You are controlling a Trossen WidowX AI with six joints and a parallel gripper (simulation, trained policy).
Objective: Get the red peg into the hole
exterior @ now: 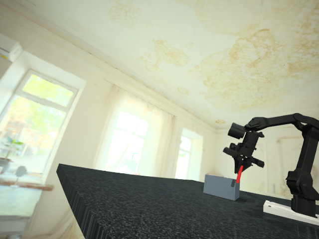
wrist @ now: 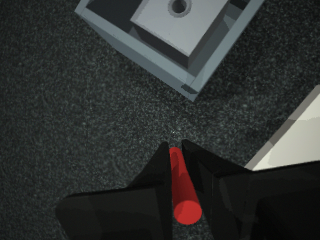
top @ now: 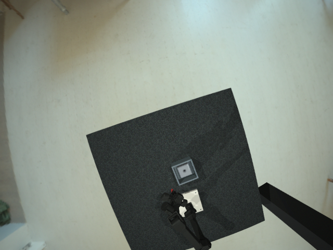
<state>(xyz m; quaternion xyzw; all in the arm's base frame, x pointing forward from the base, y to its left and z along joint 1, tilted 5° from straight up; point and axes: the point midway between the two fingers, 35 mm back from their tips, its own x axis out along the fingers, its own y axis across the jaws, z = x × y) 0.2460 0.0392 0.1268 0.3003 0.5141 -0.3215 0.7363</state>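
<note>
Now: the pale plate 13 cm to the right of my gripper tip, 8 cm below it and 8 cm ahead of it. Also, from my gripper tip: grey box: 13 cm to the right, 10 cm below, 8 cm ahead; red peg: 2 cm to the left, 1 cm behind.
</note>
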